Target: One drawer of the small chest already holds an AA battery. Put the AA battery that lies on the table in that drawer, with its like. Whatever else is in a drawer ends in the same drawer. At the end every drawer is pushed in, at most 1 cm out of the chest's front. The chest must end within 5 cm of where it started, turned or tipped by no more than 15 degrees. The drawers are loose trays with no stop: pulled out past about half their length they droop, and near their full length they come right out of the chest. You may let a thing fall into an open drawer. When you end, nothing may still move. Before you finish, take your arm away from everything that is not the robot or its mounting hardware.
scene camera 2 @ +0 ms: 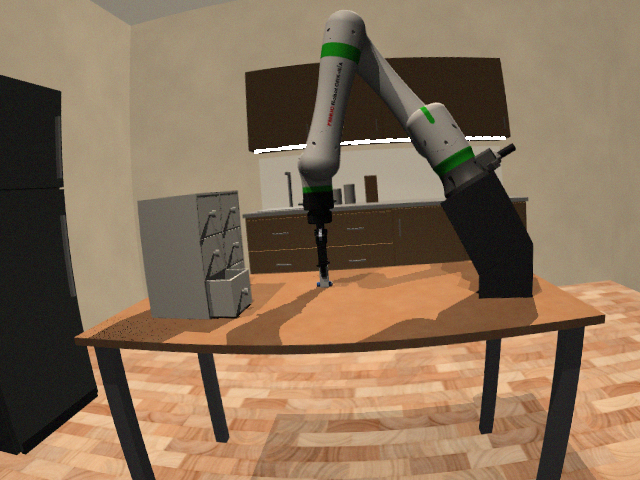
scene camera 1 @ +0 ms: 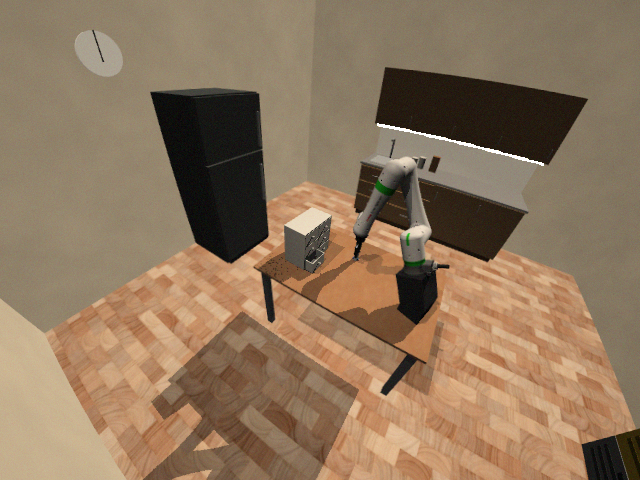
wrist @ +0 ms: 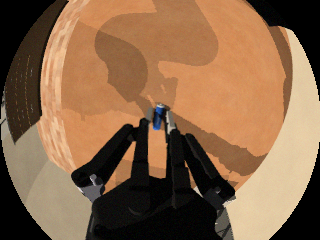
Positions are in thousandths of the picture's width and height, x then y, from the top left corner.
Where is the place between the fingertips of the gripper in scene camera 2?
507,595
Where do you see a grey chest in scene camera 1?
At 462,482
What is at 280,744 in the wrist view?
The gripper.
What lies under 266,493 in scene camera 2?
A grey chest.
